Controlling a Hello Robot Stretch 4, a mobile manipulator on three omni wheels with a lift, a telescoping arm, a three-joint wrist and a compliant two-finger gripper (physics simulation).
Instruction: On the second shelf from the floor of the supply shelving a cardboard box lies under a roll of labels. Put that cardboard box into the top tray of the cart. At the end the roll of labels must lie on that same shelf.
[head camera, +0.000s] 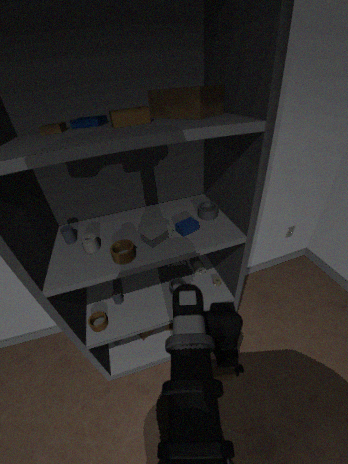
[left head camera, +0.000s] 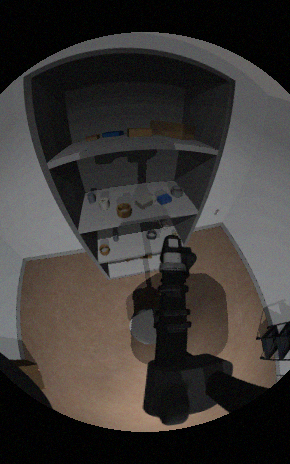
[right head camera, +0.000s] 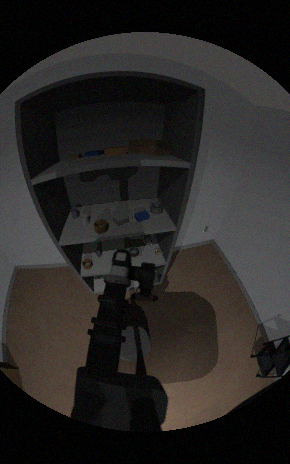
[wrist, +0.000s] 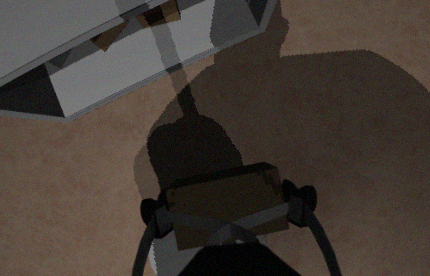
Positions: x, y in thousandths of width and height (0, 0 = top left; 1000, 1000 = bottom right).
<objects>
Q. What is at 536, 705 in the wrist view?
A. A brown cardboard box.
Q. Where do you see the gripper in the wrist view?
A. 534, 723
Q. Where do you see a supply shelving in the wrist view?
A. At 208, 284
</objects>
